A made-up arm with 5 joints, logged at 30 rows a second.
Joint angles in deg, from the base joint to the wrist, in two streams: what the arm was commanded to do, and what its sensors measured. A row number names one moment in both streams.
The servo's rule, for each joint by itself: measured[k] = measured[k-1] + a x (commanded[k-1-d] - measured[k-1]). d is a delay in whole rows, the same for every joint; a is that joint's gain. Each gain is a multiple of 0.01, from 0.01 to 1. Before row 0 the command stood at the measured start. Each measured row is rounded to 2 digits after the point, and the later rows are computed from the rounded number. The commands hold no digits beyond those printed.
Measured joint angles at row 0:
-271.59 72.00 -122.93 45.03 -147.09
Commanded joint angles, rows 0 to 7:
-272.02 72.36 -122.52 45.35 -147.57
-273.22 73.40 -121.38 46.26 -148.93
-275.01 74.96 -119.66 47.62 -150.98
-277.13 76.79 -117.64 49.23 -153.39
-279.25 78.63 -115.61 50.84 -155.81
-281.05 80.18 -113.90 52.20 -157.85
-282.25 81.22 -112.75 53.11 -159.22
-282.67 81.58 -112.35 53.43 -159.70
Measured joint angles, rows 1 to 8:
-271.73 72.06 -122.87 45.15 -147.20
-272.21 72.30 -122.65 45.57 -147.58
-273.11 72.78 -122.20 46.35 -148.33
-274.40 73.50 -121.52 47.44 -149.44
-275.95 74.42 -120.63 48.73 -150.84
-277.58 75.46 -119.62 50.05 -152.38
-279.07 76.50 -118.59 51.21 -153.88
-280.22 77.41 -117.65 52.05 -155.16
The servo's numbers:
d 0
a 0.32 0.18 0.15 0.38 0.22

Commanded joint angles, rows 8 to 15:
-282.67 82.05 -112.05 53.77 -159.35
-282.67 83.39 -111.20 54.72 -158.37
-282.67 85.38 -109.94 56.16 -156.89
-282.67 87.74 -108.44 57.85 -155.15
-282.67 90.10 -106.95 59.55 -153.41
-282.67 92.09 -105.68 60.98 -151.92
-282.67 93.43 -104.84 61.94 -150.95
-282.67 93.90 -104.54 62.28 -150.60
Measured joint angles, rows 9 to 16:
-281.00 78.25 -116.81 52.70 -156.08
-281.53 79.18 -115.97 53.47 -156.58
-281.89 80.30 -115.07 54.49 -156.65
-282.14 81.64 -114.08 55.77 -156.32
-282.31 83.16 -113.01 57.21 -155.68
-282.43 84.77 -111.91 58.64 -154.85
-282.51 86.33 -110.85 59.89 -153.99
-282.56 87.69 -109.90 60.80 -153.24

